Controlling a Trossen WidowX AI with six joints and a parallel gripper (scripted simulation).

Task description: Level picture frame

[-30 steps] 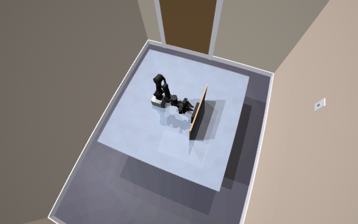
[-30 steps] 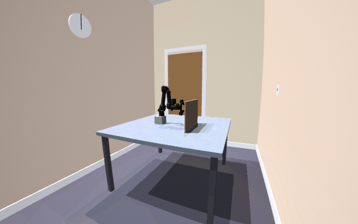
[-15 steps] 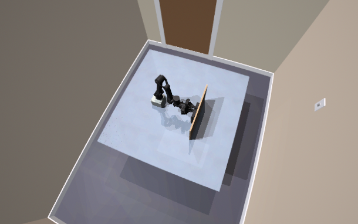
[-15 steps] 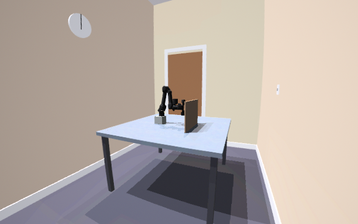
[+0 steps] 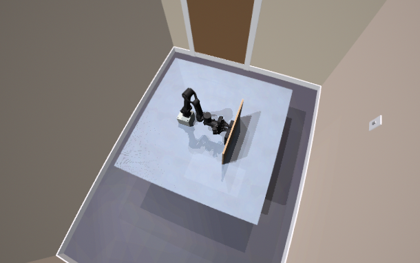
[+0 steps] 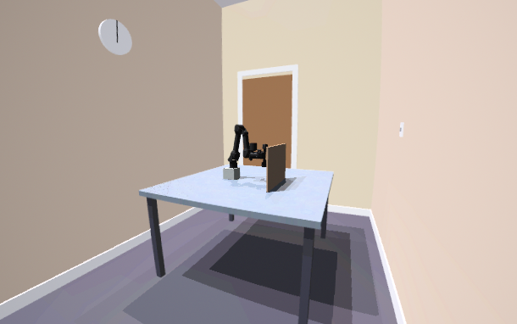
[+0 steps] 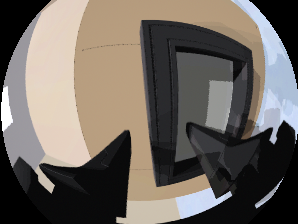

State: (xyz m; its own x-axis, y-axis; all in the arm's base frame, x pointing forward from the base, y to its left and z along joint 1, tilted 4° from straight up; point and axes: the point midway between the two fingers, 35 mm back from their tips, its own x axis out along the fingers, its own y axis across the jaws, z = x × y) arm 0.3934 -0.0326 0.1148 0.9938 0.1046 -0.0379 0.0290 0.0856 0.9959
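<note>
Right now the picture frame is 50 mm below my gripper tip, 10 mm to the right of it and 10 mm ahead of it. Round my gripper tip: tan wall panel 70 mm below, 20 mm ahead.
</note>
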